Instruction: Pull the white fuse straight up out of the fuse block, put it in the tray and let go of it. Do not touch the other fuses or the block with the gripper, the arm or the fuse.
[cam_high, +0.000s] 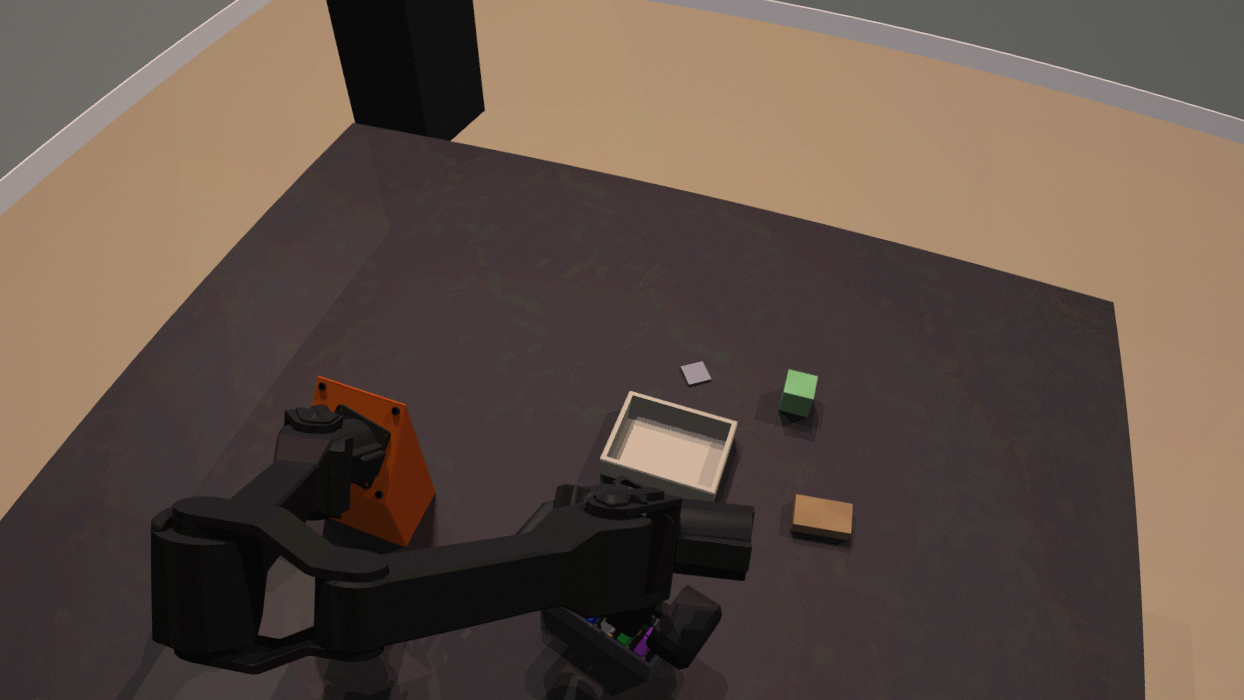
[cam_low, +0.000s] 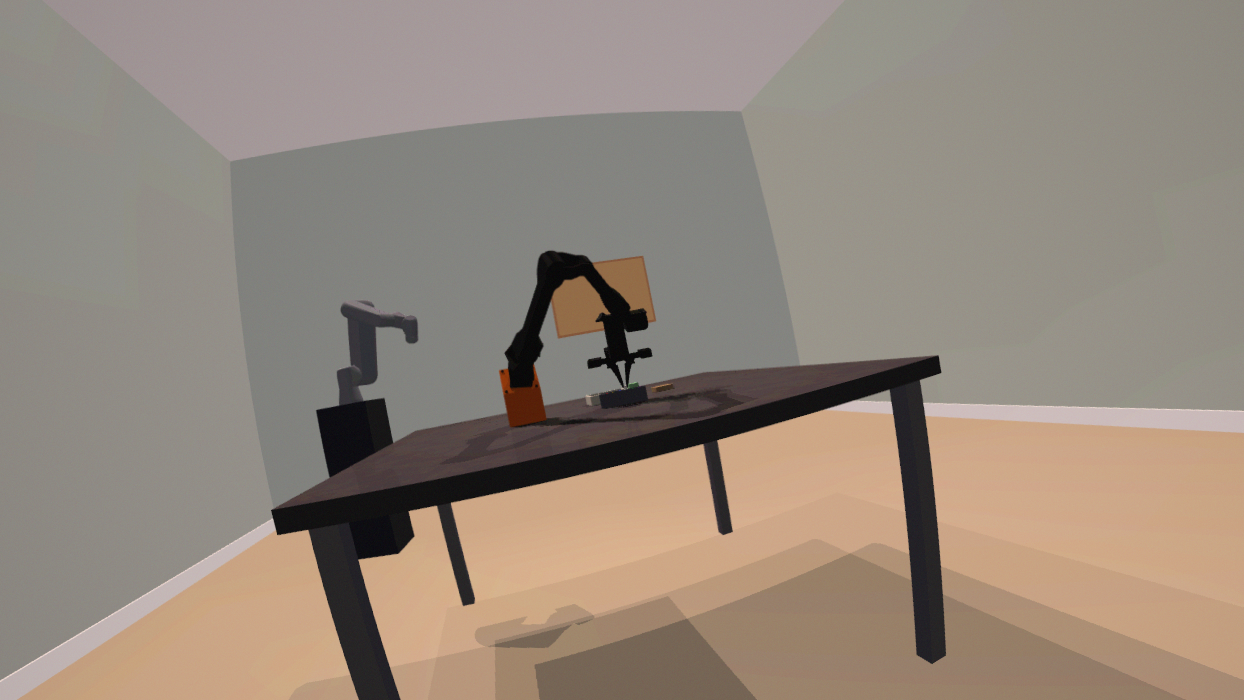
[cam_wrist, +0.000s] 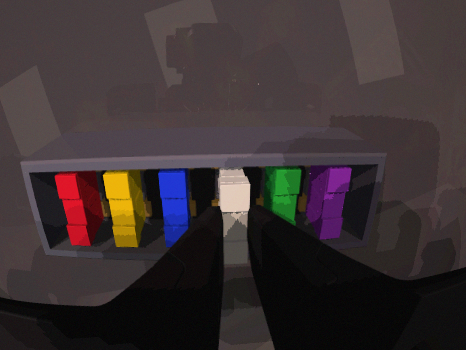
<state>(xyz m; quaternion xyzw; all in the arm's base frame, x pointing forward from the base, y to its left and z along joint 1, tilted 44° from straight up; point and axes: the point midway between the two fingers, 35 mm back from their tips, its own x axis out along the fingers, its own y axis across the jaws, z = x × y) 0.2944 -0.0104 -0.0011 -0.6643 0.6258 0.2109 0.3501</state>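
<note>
Now: the green fuse 20 mm below my gripper tip and 20 mm ahead of it. Also, from my gripper tip: blue fuse 20 mm below, 20 mm behind; white fuse 10 mm below; purple fuse 40 mm ahead, 20 mm below, 10 mm to the right.
</note>
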